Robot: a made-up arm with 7 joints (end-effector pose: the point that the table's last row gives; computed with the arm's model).
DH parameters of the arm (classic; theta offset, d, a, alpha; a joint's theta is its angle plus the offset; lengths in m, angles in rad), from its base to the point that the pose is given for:
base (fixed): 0 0.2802 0.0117 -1.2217
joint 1: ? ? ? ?
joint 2: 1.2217 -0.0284 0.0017 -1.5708
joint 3: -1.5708 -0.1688 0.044 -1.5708
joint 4: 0 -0.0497 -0.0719 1.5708
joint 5: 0 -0.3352 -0.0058 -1.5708
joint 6: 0 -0.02 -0.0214 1.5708
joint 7: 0 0.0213 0.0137 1.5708
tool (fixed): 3.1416 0.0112 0 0
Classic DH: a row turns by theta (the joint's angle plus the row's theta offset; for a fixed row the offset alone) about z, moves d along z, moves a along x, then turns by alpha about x.
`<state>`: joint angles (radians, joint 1 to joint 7).
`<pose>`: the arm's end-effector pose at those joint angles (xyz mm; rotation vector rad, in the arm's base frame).
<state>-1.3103 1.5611 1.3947 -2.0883 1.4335 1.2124 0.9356</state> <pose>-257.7 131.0 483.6 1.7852 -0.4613 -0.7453</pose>
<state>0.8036 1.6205 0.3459 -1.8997 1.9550 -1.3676 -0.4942</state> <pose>284.1 189.5 111.0 1.2789 0.8717 -0.2115</pose>
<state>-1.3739 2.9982 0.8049 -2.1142 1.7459 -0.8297 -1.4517</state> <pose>-37.8 -237.5 506.2 1.2316 -0.6750 2.7100</pose>
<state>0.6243 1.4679 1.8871 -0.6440 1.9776 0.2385 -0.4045</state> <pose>-28.2 467.5 475.4 0.6299 0.3997 -0.0676</pose>
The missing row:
joint 1: 1.5708 0.0201 0.0023 1.5708
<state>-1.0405 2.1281 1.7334 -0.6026 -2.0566 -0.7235 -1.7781</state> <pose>-251.7 412.4 517.9 0.8613 -1.6220 -0.9310</pose>
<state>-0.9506 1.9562 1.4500 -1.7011 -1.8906 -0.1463 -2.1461</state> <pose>-286.2 122.9 569.3 2.1080 -1.0427 -0.1470</pose>
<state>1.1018 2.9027 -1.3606 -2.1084 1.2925 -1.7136 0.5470</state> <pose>-157.7 351.5 354.0 0.6525 1.7775 -2.1182</pose>
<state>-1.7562 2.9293 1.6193 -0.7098 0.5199 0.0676 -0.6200</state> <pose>-477.2 99.2 277.7 0.0638 -0.3741 1.6056</pose>
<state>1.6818 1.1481 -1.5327 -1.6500 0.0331 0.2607 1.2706</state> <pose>-394.4 -110.3 368.2 1.6855 -1.0442 1.6520</pose>
